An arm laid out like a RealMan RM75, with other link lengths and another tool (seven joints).
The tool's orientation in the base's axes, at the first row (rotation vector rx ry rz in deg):
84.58 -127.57 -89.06
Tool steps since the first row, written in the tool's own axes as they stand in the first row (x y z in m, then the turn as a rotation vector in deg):
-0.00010 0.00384 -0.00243 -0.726 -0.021 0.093
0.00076 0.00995 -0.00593 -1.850 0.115 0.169
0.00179 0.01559 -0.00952 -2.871 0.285 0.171
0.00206 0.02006 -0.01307 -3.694 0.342 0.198
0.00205 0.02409 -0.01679 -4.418 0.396 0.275
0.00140 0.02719 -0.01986 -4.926 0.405 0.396
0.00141 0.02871 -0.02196 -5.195 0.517 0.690
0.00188 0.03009 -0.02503 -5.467 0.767 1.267
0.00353 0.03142 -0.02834 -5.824 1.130 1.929
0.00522 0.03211 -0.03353 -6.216 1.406 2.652
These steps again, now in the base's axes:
-0.00123 -0.00148 0.00412 0.360 0.582 0.260
-0.00394 -0.00431 0.01003 0.841 1.442 0.823
-0.00638 -0.00734 0.01557 1.281 2.178 1.402
-0.00765 -0.00984 0.02055 1.676 2.787 1.797
-0.00839 -0.01228 0.02540 1.994 3.359 2.120
-0.00850 -0.01385 0.02952 2.201 3.806 2.292
-0.00843 -0.01527 0.03169 2.121 4.208 2.351
-0.00801 -0.01770 0.03403 1.805 4.816 2.374
-0.00808 -0.02114 0.03593 1.416 5.548 2.477
-0.00677 -0.02595 0.03825 1.073 6.344 2.501

